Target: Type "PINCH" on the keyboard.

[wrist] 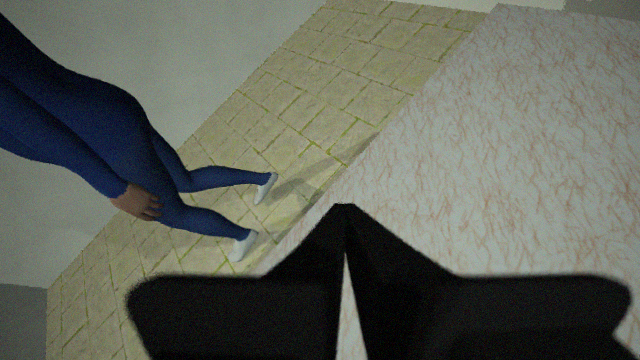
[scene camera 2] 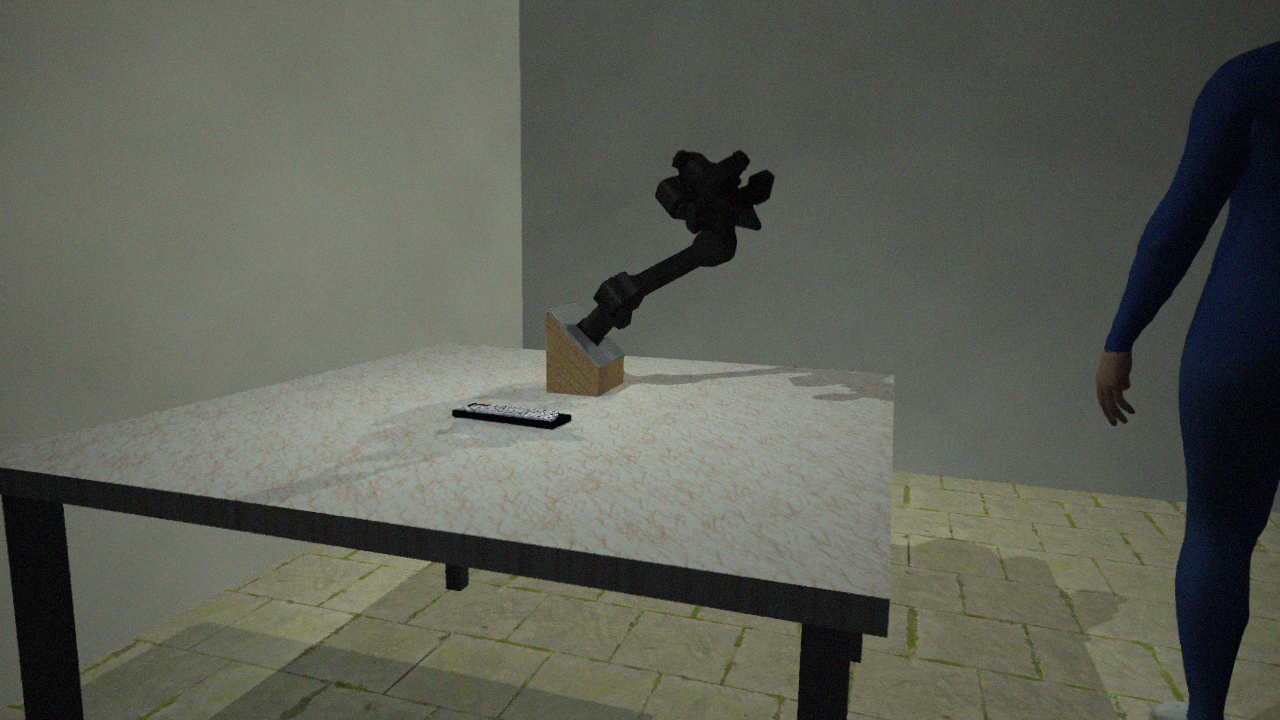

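Seen in the pictures: gripper, fingertip midpoint: point(wrist: 343, 213) point(scene camera 2: 759, 228); arm's base, origin of the base link: point(scene camera 2: 590, 332).
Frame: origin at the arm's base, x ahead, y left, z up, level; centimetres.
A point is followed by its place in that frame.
Observation:
The keyboard point(scene camera 2: 512, 414) @[x 35.8, y -5.5, z -10.8 cm], dark-edged with pale keys, lies flat on the table point(scene camera 2: 716, 465) @[x 53.2, y 33.0, z -12.4 cm] point(wrist: 525, 150) @[x 53.9, y 33.3, z -12.4 cm], in front of the arm's base in the scene view. It does not show in the wrist view. My gripper point(scene camera 2: 750, 199) point(wrist: 343, 213) @[x 23.6, y 37.0, z 23.3 cm] is shut and empty. In the wrist view its two dark fingertips meet, with a narrow gap lower down between the fingers. In the scene view it is raised high above the table, above and to the right of the keyboard, well apart from it. The letters on the keys are too small to read.
The arm stands on a slanted wooden base block point(scene camera 2: 572, 362) @[x 9.3, y -1.5, z -5.4 cm] behind the keyboard. A person in blue point(scene camera 2: 1230, 358) point(wrist: 110, 115) stands on the tiled floor beyond the table's edge, at the right in the scene view and left in the wrist view. Walls rise behind.

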